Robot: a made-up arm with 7 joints.
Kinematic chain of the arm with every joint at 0, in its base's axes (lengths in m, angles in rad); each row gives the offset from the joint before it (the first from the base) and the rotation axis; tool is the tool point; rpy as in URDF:
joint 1: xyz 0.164 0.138 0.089 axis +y
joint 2: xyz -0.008 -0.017 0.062 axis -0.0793 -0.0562 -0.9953
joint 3: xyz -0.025 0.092 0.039 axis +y
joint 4: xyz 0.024 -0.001 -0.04 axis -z
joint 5: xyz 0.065 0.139 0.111 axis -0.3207 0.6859 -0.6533
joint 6: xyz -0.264 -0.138 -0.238 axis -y
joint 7: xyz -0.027 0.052 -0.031 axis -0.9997 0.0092 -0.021
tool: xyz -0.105 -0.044 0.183 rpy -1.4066 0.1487 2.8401
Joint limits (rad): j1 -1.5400..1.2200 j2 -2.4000..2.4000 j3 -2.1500..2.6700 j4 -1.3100..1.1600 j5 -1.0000..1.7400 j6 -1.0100..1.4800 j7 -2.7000..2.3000
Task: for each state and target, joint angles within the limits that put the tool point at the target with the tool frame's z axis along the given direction. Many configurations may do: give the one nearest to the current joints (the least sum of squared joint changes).
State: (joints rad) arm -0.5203 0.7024 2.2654 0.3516 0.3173 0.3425 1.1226
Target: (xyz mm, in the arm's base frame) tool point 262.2 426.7 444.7 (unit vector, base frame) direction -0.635 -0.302 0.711
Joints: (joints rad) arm -0.5430 1.1916 1.5528 0.7519 -0.2097 0.3282 0.4858
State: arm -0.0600 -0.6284 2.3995 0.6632 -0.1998 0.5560 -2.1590
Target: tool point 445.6 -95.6 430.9 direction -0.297 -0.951 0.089
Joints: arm 0.9594 -0.9763 2.5069 0.7668 -0.3721 1.1620 -1.8192
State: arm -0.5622 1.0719 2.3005 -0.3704 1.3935 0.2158 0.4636
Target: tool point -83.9 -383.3 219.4 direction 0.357 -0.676 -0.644
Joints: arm -1.0852 1.7208 2.5422 -1.0828 1.2681 0.5411 0.4677
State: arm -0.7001 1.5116 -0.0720 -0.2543 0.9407 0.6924 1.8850
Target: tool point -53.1 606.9 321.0 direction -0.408 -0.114 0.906
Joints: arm -0.9069 1.3002 0.6180 -0.7069 0.7272 0.2172 1.5128
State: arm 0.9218 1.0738 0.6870 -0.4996 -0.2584 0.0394 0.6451
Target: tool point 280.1 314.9 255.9 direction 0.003 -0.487 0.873
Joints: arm 1.2200 1.4127 0.0743 -0.7722 0.2013 -0.5366 -0.1776
